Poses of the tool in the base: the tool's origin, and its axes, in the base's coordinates. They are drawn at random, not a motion.
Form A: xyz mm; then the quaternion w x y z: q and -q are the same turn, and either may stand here.
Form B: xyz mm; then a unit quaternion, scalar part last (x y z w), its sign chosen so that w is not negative. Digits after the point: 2 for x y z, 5 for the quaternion.
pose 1, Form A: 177.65 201.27 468.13 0.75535 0.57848 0.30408 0.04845
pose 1, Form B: 177.65 201.27 468.13 0.57848 0.30408 0.04845 0.75535
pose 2, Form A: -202.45 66.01 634.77 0.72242 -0.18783 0.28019 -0.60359
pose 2, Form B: -202.45 66.01 634.77 -0.18783 0.28019 -0.60359 0.72242
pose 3, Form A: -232.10 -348.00 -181.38 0.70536 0.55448 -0.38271 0.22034
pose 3, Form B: -232.10 -348.00 -181.38 0.55448 -0.38271 0.22034 0.70536
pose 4, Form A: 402.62 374.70 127.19 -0.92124 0.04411 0.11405 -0.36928
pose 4, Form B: 402.62 374.70 127.19 -0.04411 -0.11405 0.36928 0.92124
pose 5, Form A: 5.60 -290.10 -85.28 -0.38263 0.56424 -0.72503 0.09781
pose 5, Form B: 5.60 -290.10 -85.28 -0.56424 0.72503 -0.09781 0.38263
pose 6, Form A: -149.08 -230.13 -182.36 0.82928 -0.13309 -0.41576 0.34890
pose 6, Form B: -149.08 -230.13 -182.36 -0.13309 -0.41576 0.34890 0.82928
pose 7, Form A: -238.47 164.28 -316.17 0.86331 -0.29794 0.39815 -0.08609
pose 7, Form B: -238.47 164.28 -316.17 -0.29794 0.39815 -0.08609 0.86331
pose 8, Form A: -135.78 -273.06 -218.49 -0.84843 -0.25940 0.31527 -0.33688
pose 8, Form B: -135.78 -273.06 -218.49 0.25940 -0.31527 0.33688 0.84843
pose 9, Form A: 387.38 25.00 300.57 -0.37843 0.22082 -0.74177 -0.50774
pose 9, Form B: 387.38 25.00 300.57 -0.22082 0.74177 0.50774 0.37843
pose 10, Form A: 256.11 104.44 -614.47 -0.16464 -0.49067 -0.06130 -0.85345
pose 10, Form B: 256.11 104.44 -614.47 0.49067 0.06130 0.85345 0.16464
